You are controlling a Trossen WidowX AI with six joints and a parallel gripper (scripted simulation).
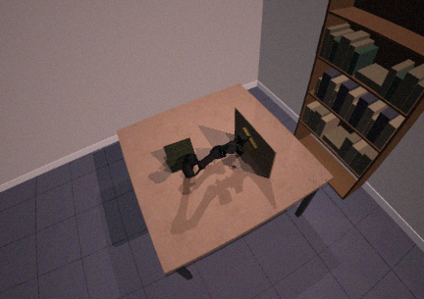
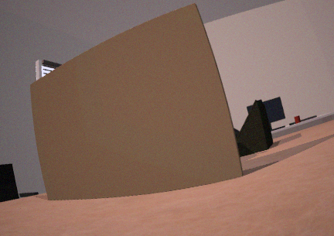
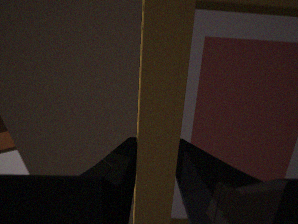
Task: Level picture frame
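The picture frame lies 50 mm below my gripper tip, 10 mm to the left of it and 10 mm ahead of it. Round my gripper tip: wall panel: 70 mm below, 20 mm ahead.
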